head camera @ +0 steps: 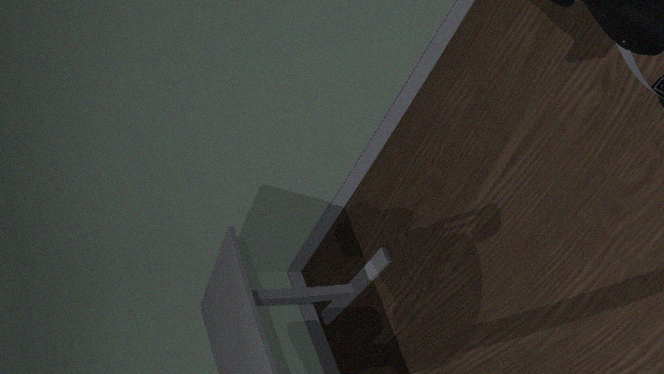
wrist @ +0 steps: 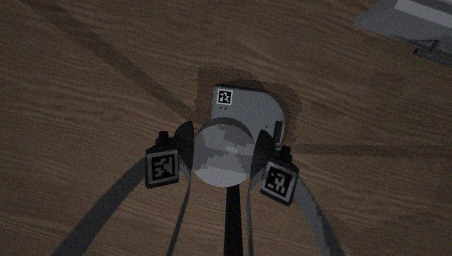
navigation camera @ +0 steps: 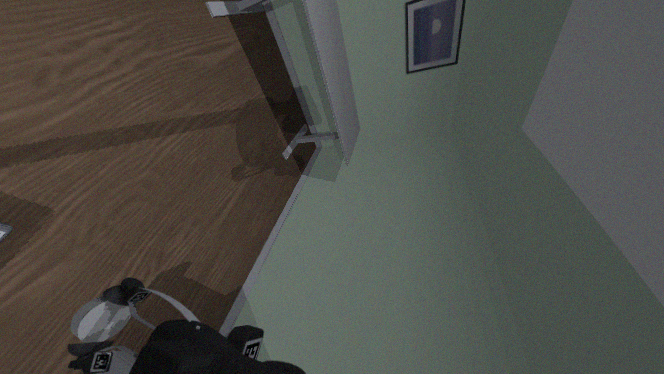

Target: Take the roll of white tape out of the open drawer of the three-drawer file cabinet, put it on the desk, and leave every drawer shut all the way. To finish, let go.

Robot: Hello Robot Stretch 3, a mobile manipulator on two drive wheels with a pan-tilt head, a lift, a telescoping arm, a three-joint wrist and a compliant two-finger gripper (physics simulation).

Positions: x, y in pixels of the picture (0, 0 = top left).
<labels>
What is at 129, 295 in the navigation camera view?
The gripper.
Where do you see a roll of white tape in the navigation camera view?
98, 320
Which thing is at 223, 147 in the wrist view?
A roll of white tape.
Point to the gripper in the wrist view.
At 224, 143
</labels>
